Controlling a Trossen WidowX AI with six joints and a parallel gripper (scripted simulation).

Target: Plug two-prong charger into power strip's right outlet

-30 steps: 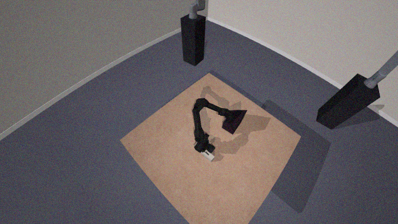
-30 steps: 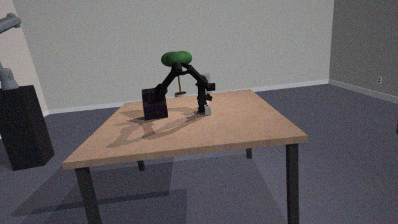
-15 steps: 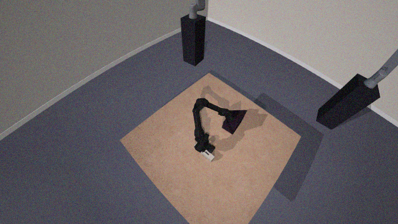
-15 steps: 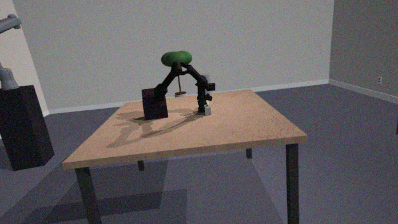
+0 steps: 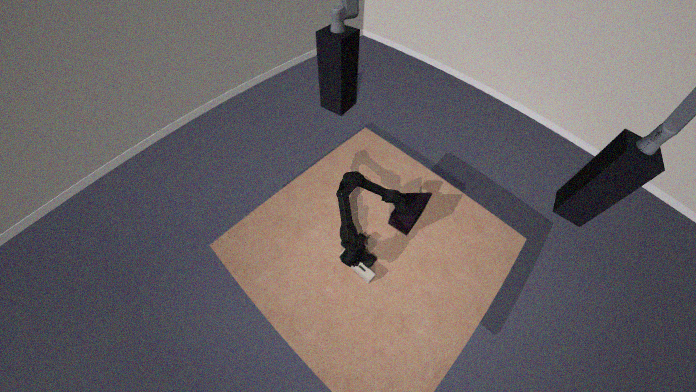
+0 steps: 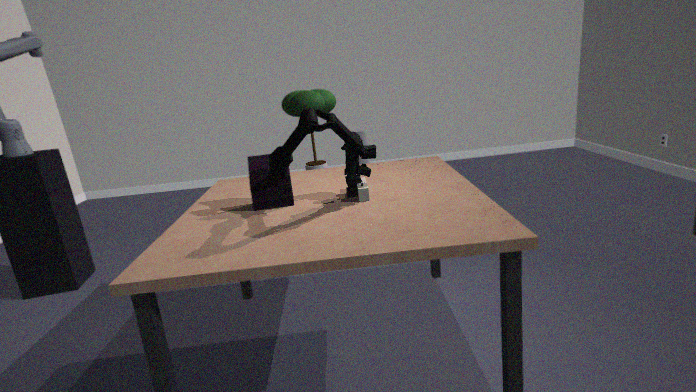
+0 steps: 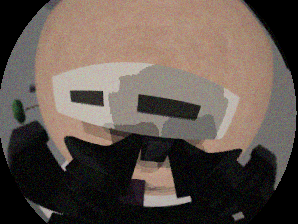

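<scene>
Now: the dark two-prong charger 2 cm ahead of my gripper tip and 1 cm above it.
</scene>
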